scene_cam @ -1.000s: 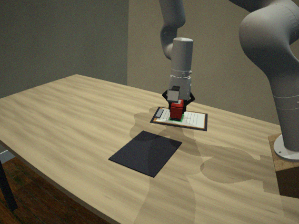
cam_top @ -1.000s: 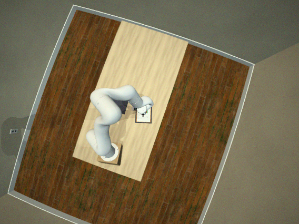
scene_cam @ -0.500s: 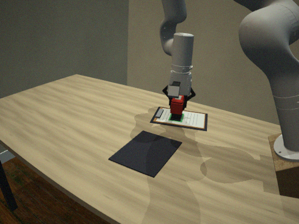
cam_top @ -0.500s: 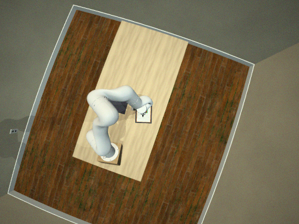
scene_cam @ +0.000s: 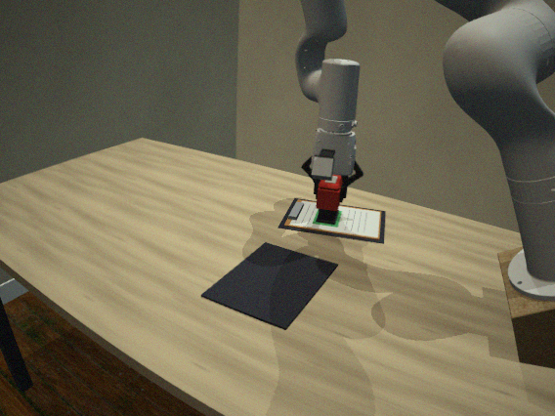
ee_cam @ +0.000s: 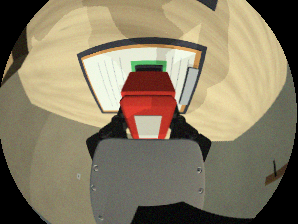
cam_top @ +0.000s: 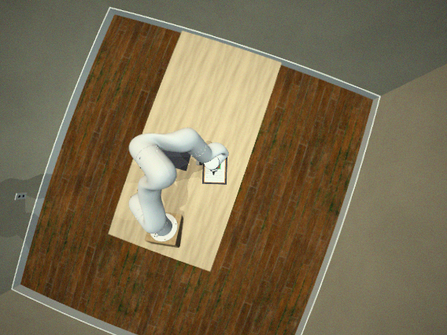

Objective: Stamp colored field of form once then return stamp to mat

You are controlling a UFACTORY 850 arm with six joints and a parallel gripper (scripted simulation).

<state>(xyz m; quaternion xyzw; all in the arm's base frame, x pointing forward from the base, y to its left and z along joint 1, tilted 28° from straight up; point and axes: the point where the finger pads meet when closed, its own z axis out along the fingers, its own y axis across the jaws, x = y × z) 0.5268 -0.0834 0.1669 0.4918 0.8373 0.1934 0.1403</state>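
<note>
The mat is 11 cm behind my hand, 29 cm to the left of it and 7 cm below it. From my hand the other things lie so: stamp (2 cm below); form (1 cm behind, 1 cm to the right, 7 cm below).
</note>
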